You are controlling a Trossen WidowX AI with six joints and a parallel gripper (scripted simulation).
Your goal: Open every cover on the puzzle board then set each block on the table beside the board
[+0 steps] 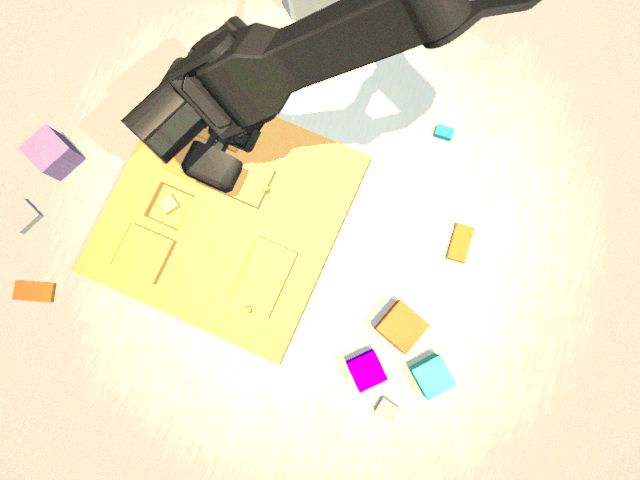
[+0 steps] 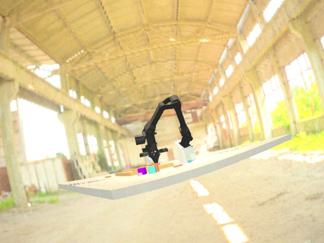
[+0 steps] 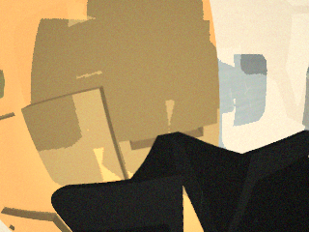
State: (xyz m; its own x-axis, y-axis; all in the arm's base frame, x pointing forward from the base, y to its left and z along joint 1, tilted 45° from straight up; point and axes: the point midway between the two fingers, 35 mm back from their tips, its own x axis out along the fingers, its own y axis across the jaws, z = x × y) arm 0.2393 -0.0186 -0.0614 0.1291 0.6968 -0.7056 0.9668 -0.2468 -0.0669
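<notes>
Right now my gripper tip is 9 cm short of the yellow puzzle board and 1 cm to the left of it. The rest, counted from my gripper tip: orange slab: 8 cm ahead, 30 cm to the left, 2 cm below; lilac block: 8 cm ahead, 25 cm to the right; cyan piece: 6 cm behind, 25 cm to the left, 2 cm below.
</notes>
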